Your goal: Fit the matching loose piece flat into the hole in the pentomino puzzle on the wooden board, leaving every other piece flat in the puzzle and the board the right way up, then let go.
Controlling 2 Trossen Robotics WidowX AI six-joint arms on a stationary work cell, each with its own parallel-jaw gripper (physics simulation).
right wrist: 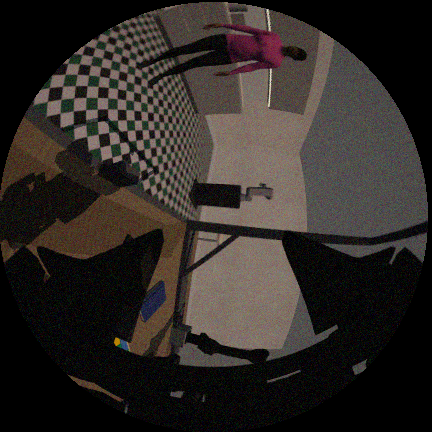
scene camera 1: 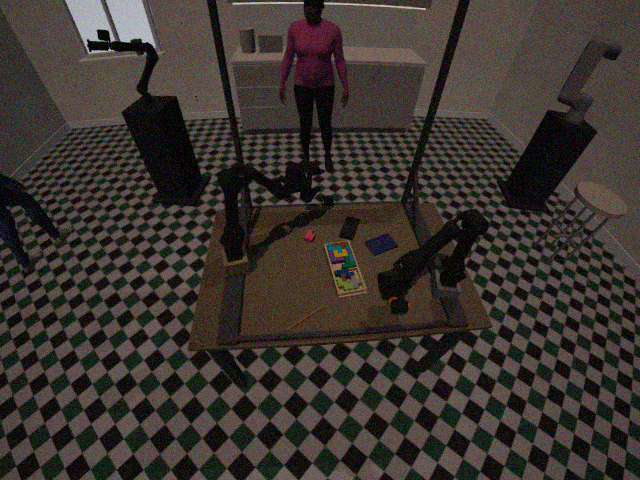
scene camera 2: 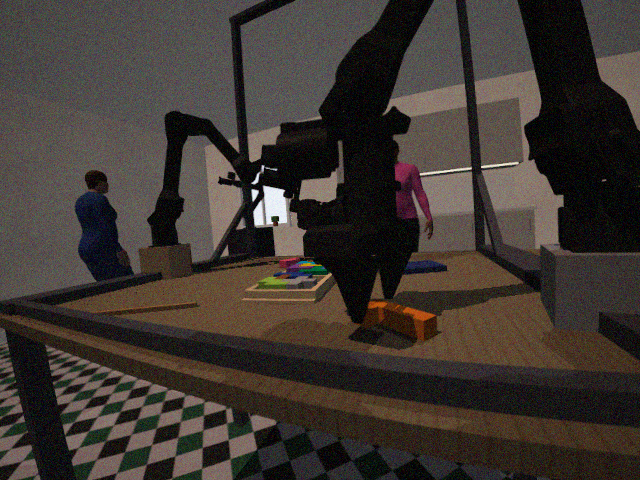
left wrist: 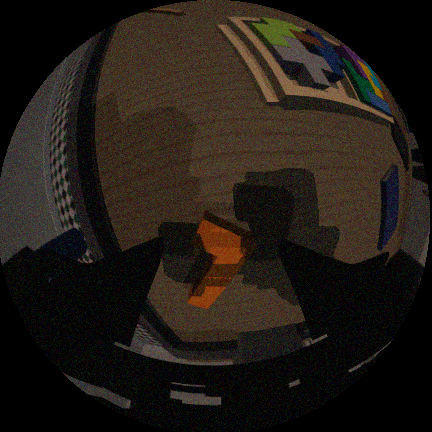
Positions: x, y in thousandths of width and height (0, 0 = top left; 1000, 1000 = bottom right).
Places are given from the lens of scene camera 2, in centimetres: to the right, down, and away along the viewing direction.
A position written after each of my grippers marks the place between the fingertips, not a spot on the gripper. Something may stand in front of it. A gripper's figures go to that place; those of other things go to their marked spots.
my left gripper (scene camera 2: 587, 645): 6, 8, 30
orange angled piece (scene camera 2: 654, 676): 10, 8, 24
wooden board (scene camera 2: 396, 614): -11, 9, 42
The marked spots on the wooden board and the orange angled piece are 27 cm apart.
